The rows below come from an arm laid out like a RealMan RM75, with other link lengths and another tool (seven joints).
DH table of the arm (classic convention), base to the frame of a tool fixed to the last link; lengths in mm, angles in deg. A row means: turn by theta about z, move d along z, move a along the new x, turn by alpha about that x. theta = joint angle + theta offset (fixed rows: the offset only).
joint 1: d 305.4; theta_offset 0; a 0; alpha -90
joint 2: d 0; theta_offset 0; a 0; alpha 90
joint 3: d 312.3; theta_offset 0; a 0; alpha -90
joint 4: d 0; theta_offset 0; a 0; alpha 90
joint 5: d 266.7; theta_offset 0; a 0; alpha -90
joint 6: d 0; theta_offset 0; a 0; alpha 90
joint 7: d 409.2; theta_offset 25.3; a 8; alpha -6.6
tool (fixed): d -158; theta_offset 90; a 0; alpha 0
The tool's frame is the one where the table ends.
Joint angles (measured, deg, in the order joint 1, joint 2, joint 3, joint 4, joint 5, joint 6, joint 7), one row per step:
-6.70 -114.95 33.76 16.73 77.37 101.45 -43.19
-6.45 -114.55 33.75 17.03 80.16 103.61 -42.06
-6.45 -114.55 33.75 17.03 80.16 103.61 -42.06
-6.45 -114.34 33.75 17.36 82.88 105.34 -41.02
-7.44 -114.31 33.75 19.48 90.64 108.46 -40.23
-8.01 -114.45 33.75 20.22 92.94 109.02 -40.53
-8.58 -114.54 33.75 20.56 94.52 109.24 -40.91
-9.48 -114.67 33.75 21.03 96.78 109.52 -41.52
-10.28 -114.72 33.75 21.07 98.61 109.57 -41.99
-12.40 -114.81 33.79 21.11 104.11 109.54 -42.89
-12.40 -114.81 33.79 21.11 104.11 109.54 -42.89
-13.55 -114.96 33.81 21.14 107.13 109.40 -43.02
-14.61 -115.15 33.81 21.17 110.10 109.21 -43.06
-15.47 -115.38 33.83 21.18 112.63 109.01 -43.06
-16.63 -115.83 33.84 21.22 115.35 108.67 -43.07
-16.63 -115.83 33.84 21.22 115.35 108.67 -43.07
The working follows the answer.
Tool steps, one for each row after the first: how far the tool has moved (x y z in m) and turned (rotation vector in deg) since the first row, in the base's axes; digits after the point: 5 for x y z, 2 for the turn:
0.00689 -0.00926 -0.00487 -1.75 1.51 -2.72
0.00689 -0.00926 -0.00487 -1.75 1.51 -2.72
0.01381 -0.01648 -0.01109 -3.54 2.81 -5.27
0.03200 -0.02735 -0.03051 -9.72 5.76 -11.61
0.03727 -0.02845 -0.03715 -11.86 6.36 -13.24
0.04091 -0.02807 -0.04226 -13.47 6.62 -14.23
0.04617 -0.02720 -0.04951 -15.83 6.99 -15.63
0.04971 -0.02636 -0.05600 -17.81 7.20 -16.53
0.05735 -0.02664 -0.07485 -23.54 8.40 -18.91
0.05735 -0.02664 -0.07485 -23.54 8.40 -18.91
0.06113 -0.02746 -0.08546 -26.44 9.37 -20.25
0.06415 -0.02904 -0.09579 -29.21 10.43 -21.48
0.06649 -0.03106 -0.10490 -31.56 11.33 -22.50
0.07063 -0.03211 -0.11586 -34.04 12.33 -23.79
0.07063 -0.03211 -0.11586 -34.04 12.33 -23.79

Tool pose at each row, in the base's axes (x y z in m, rotation vector in deg; rounded; the steps above come from the unrounded poses):
-0.40671 0.31959 0.07611 -77.80 79.58 14.13
-0.39982 0.31033 0.07124 -77.30 83.10 12.22
-0.39982 0.31033 0.07124 -77.30 83.10 12.22
-0.39290 0.30311 0.06501 -76.90 86.33 10.21
-0.37472 0.29224 0.04560 -77.04 94.54 3.66
-0.36944 0.29114 0.03896 -77.45 96.65 1.42
-0.36580 0.29152 0.03385 -77.93 97.92 -0.26
-0.36055 0.29239 0.02660 -78.65 99.73 -2.71
-0.35700 0.29323 0.02010 -79.46 100.98 -4.67
-0.34936 0.29295 0.00126 -81.92 104.93 -9.88
-0.34936 0.29295 0.00126 -81.92 104.93 -9.88
-0.34559 0.29213 -0.00935 -83.02 107.32 -12.43
-0.34256 0.29055 -0.01968 -84.07 109.67 -14.79
-0.34022 0.28852 -0.02879 -84.96 111.64 -16.81
-0.33608 0.28748 -0.03975 -85.69 113.87 -19.09
-0.33608 0.28748 -0.03975 -85.69 113.87 -19.09

